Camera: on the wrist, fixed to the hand. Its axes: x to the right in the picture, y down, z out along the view.
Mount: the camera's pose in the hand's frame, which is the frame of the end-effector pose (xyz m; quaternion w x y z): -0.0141 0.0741 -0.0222 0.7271 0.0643 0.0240 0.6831
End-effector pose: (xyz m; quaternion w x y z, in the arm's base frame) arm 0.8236 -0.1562 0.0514 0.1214 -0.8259 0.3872 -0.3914
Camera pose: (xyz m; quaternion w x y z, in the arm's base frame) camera 0.7613 -0.1933 0.0210 0.3995 -0.3188 0.8235 -0.2464
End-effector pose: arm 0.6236 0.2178 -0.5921 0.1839 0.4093 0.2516 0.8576
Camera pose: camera 0.6063 0.1445 -0.5695 0.4844 -0.4607 0.0371 -0.7428
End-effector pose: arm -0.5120 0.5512 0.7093 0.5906 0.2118 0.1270 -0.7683
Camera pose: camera -0.4339 0.5531 0.7006 0.9375 0.2972 -0.0876 -0.1583
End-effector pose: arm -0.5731 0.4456 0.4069 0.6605 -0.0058 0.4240 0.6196
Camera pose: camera -0.6446 0.4395 0.4390 0.0472 0.3130 0.3679 0.8743
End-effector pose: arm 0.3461 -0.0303 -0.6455 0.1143 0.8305 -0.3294 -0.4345
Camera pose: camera 0.3249 -0.0794 -0.5879 0.3344 0.3966 -0.8320 -0.1967
